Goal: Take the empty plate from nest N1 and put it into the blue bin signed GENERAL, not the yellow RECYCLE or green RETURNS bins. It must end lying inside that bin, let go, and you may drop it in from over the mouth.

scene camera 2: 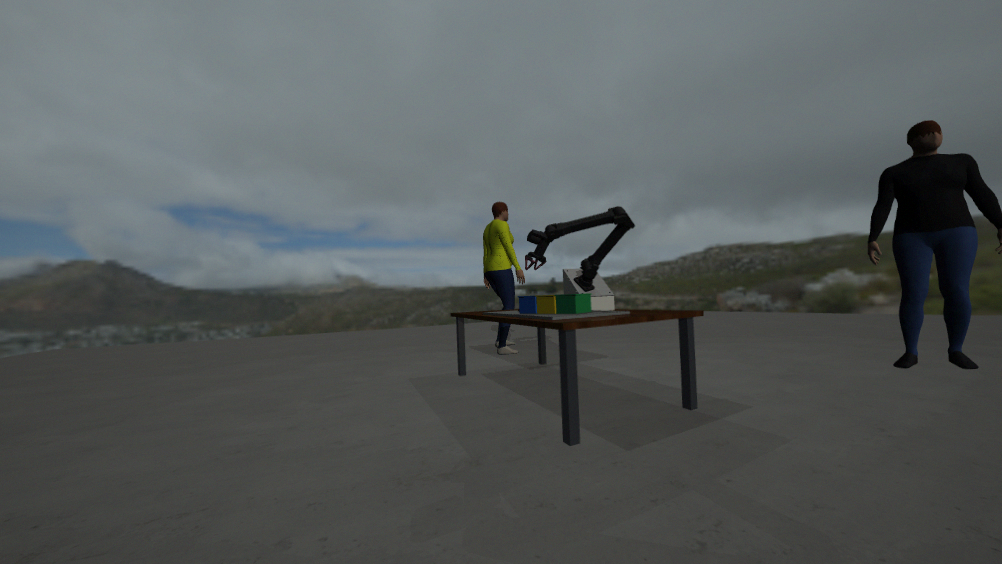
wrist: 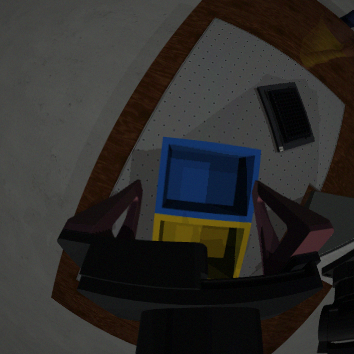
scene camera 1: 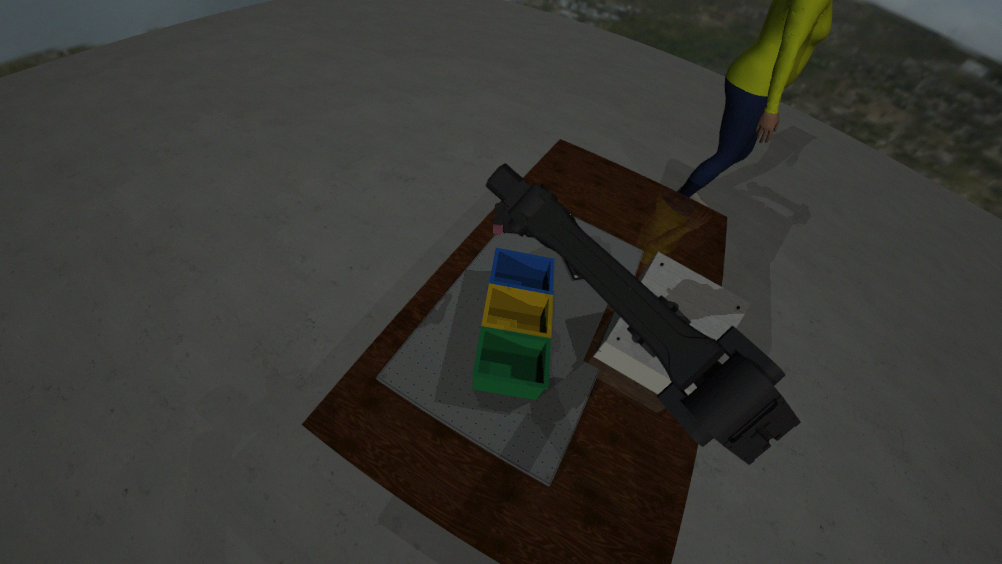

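Seen in the pictures: gripper, between the fingertips: [scene camera 2: 530,269] [wrist: 197,185]; arm's base, origin of its link: [scene camera 2: 583,284] [wrist: 349,261].
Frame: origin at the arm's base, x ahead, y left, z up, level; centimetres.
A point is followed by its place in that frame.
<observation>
The black plate [wrist: 290,114] @[z -13.8, x 20.7, y -26.6 cm], with a grid of wells, lies in a dark nest [wrist: 273,125] @[z -14.6, x 24.1, y -22.1 cm] at the upper right of the wrist view; its label is not readable. In scene camera 1 the arm hides most of the nest. The blue bin [scene camera 1: 525,262] @[z -8.5, x 36.2, y -10.0 cm] [scene camera 2: 527,304] @[z -10.7, x 43.3, y -2.5 cm] [wrist: 210,146] @[z -5.8, x 37.4, y -10.1 cm] is at one end of the bin row, beside the yellow bin [scene camera 1: 518,301] @[z -10.0, x 33.6, y 2.5 cm] [scene camera 2: 546,304] @[z -10.9, x 40.0, y 10.3 cm] [wrist: 210,221] @[z -5.8, x 32.8, y 1.6 cm]. The green bin [scene camera 1: 508,387] @[z -10.2, x 27.7, y 25.7 cm] [scene camera 2: 574,303] @[z -10.6, x 35.8, y 27.1 cm] is at the other end. My gripper [scene camera 2: 535,264] @[z 9.3, x 38.8, y -4.2 cm] [wrist: 197,185] @[z 9.3, x 38.8, y -4.2 cm] is open and empty, high above the table and apart from the plate.
The bins and nest stand on a perforated grey board [scene camera 1: 413,371] @[z -15.8, x 50.5, y 29.7 cm] [wrist: 200,75] @[z -15.8, x 44.0, y -27.3 cm] on the wooden table [scene camera 1: 420,455] @[z -17.1, x 39.9, y 46.4 cm]. The arm's pale base block [scene camera 1: 631,367] @[z -12.2, x -0.7, y 7.1 cm] [scene camera 2: 602,302] @[z -11.8, x -7.3, y 8.3 cm] is beside the board. A person in yellow [scene camera 1: 753,63] [scene camera 2: 499,245] stands near the table; another in black [scene camera 2: 925,189] stands at the right.
</observation>
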